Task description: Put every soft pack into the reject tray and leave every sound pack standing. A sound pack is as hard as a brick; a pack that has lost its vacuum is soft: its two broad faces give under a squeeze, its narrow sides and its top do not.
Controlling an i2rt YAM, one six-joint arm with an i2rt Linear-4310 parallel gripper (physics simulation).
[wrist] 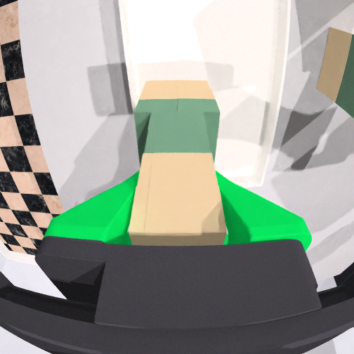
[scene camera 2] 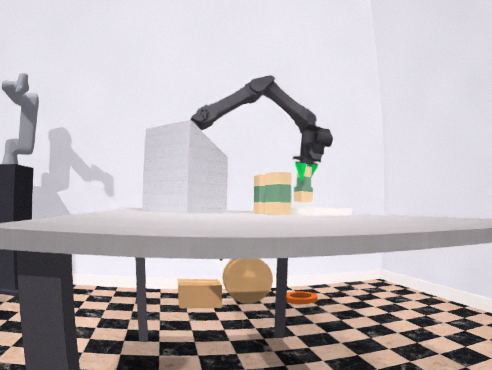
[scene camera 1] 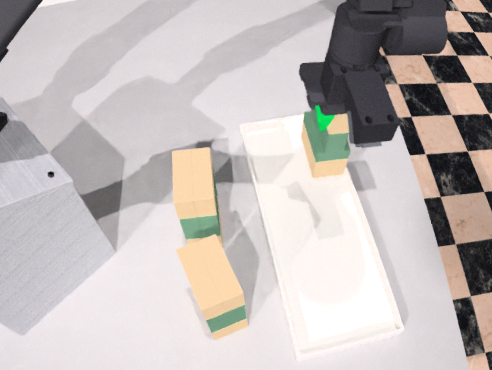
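Pixels of known places: gripper, fingertip midpoint: point(scene camera 2: 304, 182) point(scene camera 1: 331, 126); arm's base, link origin: point(scene camera 2: 186, 142).
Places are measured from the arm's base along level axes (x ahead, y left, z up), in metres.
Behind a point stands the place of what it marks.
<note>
My gripper point(scene camera 1: 336, 125) @[x 0.464, y 0.152, z -0.121 m] point(scene camera 2: 306, 176) @[x 0.464, y 0.152, z -0.121 m] point(wrist: 176, 174) is shut on a tan pack with a green band point(scene camera 1: 327, 148) @[x 0.458, y 0.121, z -0.130 m] point(scene camera 2: 303, 196) @[x 0.451, y 0.119, z -0.179 m] point(wrist: 177, 127). It holds this pack upright above the far end of the white reject tray point(scene camera 1: 330, 280) @[x 0.473, y -0.027, z -0.244 m] point(scene camera 2: 330, 211) @[x 0.488, y -0.129, z -0.234 m] point(wrist: 240, 45), near one long wall in scene camera 1. The held pack looks narrower between the green fingers than at its lower end. Two similar packs stand upright on the table left of the tray in scene camera 1: a farther one point(scene camera 1: 195, 187) @[x 0.291, y 0.035, z -0.107 m] and a nearer one point(scene camera 1: 212, 280) @[x 0.324, y -0.086, z -0.106 m]. Their firmness does not show.
A large grey metal block point(scene camera 1: 45, 250) @[x 0.101, y -0.061, z -0.122 m] point(scene camera 2: 170, 170) @[x -0.039, y -0.105, z -0.110 m] stands on the table point(scene camera 2: 240, 240) @[x 0.143, y -0.976, z -0.249 m], left of the packs. The table's edge runs close beyond the tray's right side in scene camera 1. Below the table are a tan box point(scene camera 2: 200, 294), a round tan object point(scene camera 2: 247, 280) and an orange ring point(scene camera 2: 301, 302).
</note>
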